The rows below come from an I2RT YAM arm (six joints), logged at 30 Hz.
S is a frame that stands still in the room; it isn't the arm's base.
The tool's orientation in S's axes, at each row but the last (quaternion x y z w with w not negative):
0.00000 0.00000 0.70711 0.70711
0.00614 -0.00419 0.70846 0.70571
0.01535 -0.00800 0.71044 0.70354
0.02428 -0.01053 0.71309 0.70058
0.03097 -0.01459 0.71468 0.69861
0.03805 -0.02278 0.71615 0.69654
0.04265 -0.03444 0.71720 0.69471
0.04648 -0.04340 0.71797 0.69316
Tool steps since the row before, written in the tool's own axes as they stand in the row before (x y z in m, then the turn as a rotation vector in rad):
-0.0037 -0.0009 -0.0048 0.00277 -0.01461 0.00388
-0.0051 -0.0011 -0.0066 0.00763 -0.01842 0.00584
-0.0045 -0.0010 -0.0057 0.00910 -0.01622 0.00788
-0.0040 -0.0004 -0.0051 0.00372 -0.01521 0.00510
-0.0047 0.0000 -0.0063 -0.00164 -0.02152 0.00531
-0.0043 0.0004 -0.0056 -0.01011 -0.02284 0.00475
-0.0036 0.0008 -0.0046 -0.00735 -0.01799 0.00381
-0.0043 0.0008 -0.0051 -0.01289 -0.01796 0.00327
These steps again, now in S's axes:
0.0009 -0.0037 -0.0048 0.01461 0.00277 0.00388
0.0011 -0.0050 -0.0067 0.01841 0.00762 0.00590
0.0010 -0.0043 -0.0059 0.01621 0.00900 0.00801
0.0004 -0.0037 -0.0053 0.01524 0.00374 0.00499
0.0000 -0.0043 -0.0066 0.02167 -0.00147 0.00471
-0.0004 -0.0038 -0.0059 0.02320 -0.00982 0.00339
-0.0007 -0.0031 -0.0050 0.01826 -0.00713 0.00281
-0.0007 -0.0036 -0.0056 0.01842 -0.01256 0.00157

